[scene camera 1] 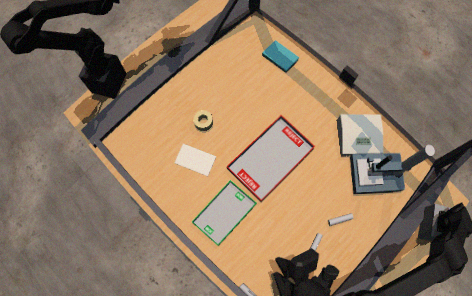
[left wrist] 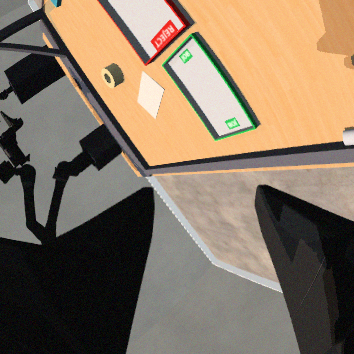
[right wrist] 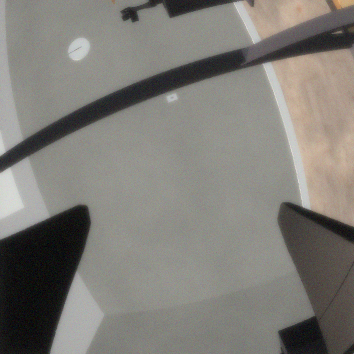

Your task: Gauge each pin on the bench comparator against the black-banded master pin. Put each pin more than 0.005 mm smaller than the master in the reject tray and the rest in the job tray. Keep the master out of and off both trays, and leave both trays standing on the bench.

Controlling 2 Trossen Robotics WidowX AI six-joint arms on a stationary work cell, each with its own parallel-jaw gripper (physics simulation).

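Seen in the pictures: left gripper, fingertip midpoint: (scene camera 1: 275, 265) (left wrist: 205, 195); right gripper, fingertip midpoint: (right wrist: 185, 214); left arm's base, origin of the base link: (scene camera 1: 446, 222); right arm's base, origin of the base link: (scene camera 1: 97, 65) (left wrist: 88, 156).
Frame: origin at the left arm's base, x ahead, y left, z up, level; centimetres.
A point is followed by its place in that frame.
Note:
The red-rimmed reject tray (scene camera 1: 270, 159) @(x 57.5, y -8.3, z -8.3 cm) (left wrist: 142, 20) @(x 61.5, y -5.8, z -8.3 cm) and the smaller green-rimmed job tray (scene camera 1: 224, 214) @(x 66.4, y 11.2, z -8.2 cm) (left wrist: 210, 82) @(x 65.3, y 10.6, z -8.3 cm) stand on the bench, bare inside where seen. The blue-grey comparator (scene camera 1: 395, 186) @(x 17.2, y -8.9, z -5.5 cm) stands at the right. One grey pin (scene camera 1: 341, 219) @(x 32.7, y 4.7, z -6.7 cm) lies below it; another pin (scene camera 1: 316, 241) @(x 38.7, y 12.6, z -6.8 cm) lies beside my left gripper (scene camera 1: 302, 270) (left wrist: 205, 188) @(x 50.8, y 22.2, z 13.2 cm), partly hidden. A third pin (scene camera 1: 246, 290) @(x 54.7, y 31.0, z -6.7 cm) is at the bottom edge; a pin end (left wrist: 349, 136) @(x 55.4, y 30.1, z -6.8 cm) shows in the left wrist view. No black band can be made out. My left gripper is part-open and empty, above the bench. My right gripper (right wrist: 185, 214) @(x 96.7, y -49.3, z 26.4 cm) is wide open, empty, facing the floor.
An off-white readout box (scene camera 1: 351, 137) @(x 34.7, y -20.3, z -4.4 cm) adjoins the comparator. A teal block (scene camera 1: 280, 56) @(x 62.1, y -43.7, z -6.9 cm) lies at the top, a tape roll (scene camera 1: 203, 113) @(x 80.6, y -16.4, z -5.7 cm) (left wrist: 119, 76) @(x 79.2, y -12.0, z -7.5 cm) and white card (scene camera 1: 195, 159) @(x 79.2, y -2.5, z -8.4 cm) (left wrist: 150, 95) @(x 78.7, y -1.9, z -8.4 cm) left of the trays. Dark frame rails (scene camera 1: 165, 82) @(x 96.6, y -24.9, z -7.9 cm) border the bench.

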